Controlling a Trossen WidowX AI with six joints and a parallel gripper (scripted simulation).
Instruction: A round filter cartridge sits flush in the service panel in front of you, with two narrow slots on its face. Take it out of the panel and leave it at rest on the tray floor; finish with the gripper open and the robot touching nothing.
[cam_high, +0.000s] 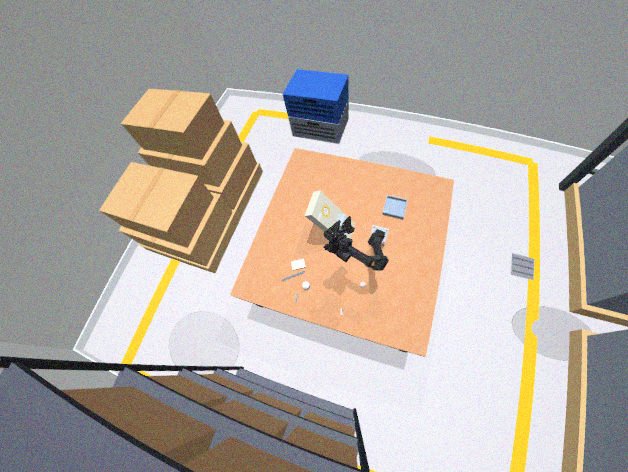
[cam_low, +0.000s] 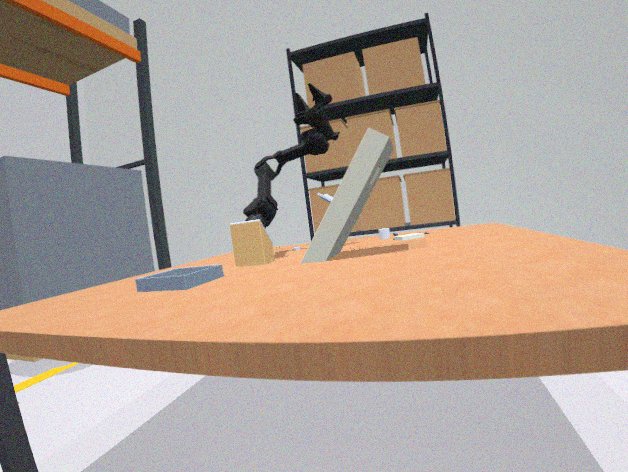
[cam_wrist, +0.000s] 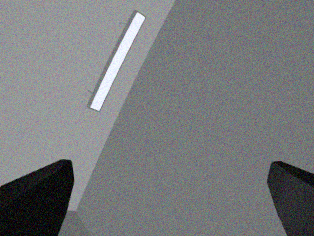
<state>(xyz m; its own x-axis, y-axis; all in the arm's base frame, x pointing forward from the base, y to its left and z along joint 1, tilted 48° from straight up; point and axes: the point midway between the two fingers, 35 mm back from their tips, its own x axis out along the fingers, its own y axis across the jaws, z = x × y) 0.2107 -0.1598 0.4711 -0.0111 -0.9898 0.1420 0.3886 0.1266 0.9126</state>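
My gripper tip is now 35 cm above the round filter cartridge, 22 cm short of it and 16 cm to the left of it. The rest, counted from my gripper tip: white card (58 cm below, 28 cm ahead, 16 cm to the left); then shallow grey-blue tray (58 cm below, 51 cm to the right, 16 cm behind); then service panel (43 cm below, 18 cm ahead, 17 cm to the right).
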